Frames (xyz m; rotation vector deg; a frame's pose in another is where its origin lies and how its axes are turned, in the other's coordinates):
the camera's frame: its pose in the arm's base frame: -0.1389 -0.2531 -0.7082 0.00 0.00 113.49
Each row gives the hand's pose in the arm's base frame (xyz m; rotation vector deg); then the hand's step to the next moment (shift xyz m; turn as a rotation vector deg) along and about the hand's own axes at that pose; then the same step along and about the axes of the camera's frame.
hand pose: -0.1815 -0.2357 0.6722 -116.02 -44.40 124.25
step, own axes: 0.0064 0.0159 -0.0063 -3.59 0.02 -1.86
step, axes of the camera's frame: -0.0125 -0.0051 -0.0123 -1.65 -1.71 3.27
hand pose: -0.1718 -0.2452 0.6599 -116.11 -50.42 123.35
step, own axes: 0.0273 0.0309 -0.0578 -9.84 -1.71 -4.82
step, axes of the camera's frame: -0.0183 -0.0580 -0.0366 -2.93 -4.46 9.72
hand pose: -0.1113 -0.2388 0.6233 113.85 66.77 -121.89
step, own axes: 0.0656 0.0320 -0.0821 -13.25 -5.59 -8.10
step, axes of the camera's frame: 0.0161 -0.0863 -0.0661 -0.94 -7.11 14.86
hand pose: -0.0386 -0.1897 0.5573 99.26 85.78 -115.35
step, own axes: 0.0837 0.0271 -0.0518 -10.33 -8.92 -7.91
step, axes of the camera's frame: 0.0490 -0.0472 -0.0761 3.12 -5.37 14.50
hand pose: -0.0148 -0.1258 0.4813 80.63 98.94 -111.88
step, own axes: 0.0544 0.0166 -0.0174 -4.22 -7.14 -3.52
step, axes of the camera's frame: 0.0340 -0.0048 -0.0486 3.36 -0.72 8.33
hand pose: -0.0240 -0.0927 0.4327 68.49 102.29 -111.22
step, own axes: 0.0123 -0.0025 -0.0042 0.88 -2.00 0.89
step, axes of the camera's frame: 0.0110 0.0037 -0.0064 0.82 2.08 0.74
